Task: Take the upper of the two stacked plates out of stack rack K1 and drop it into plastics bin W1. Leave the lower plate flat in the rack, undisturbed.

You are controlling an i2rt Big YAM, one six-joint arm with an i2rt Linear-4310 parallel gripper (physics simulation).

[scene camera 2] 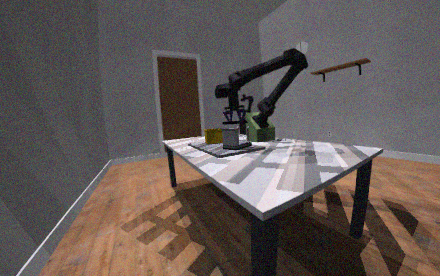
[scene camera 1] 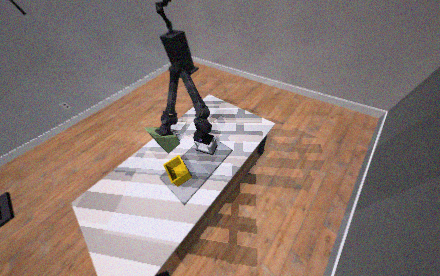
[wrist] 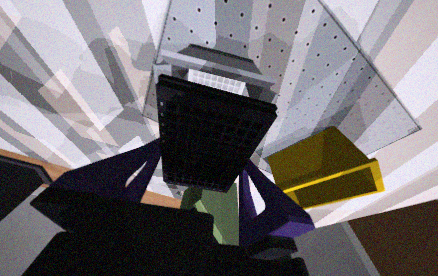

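My gripper is shut on a black plate, the upper plate, which shows as a thin dark slab in scene camera 2 and as a dark gridded block in the wrist view. The plate is roughly level, above the grey stack rack K1. Inside the rack, part of a white gridded surface, seemingly the lower plate, shows past the held plate; the rest is hidden. The yellow open-topped bin W1 stands apart from the rack.
Rack and bin stand on a grey perforated board on the striped table. The arm's green base stands beside the board. A wall shelf is on the right in scene camera 2.
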